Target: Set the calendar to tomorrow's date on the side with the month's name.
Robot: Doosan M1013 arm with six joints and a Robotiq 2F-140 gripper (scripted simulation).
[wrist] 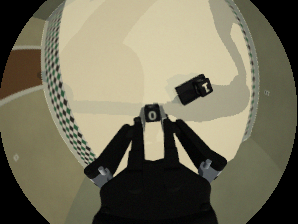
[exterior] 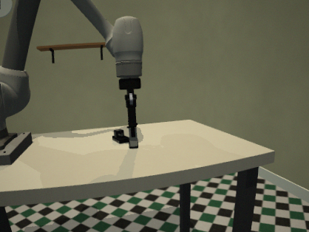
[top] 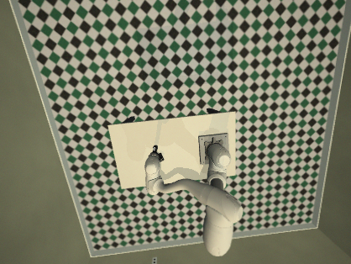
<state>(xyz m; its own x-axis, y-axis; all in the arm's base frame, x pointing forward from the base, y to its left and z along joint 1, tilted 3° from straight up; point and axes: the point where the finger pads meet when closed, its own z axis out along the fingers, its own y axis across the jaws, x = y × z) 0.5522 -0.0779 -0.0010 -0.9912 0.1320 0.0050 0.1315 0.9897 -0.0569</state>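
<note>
The calendar tray is 11 cm to the left of my hand, 3 cm below it and 3 cm behind it. The rest, counted from my hand: black calendar cube 3 cm below.
</note>
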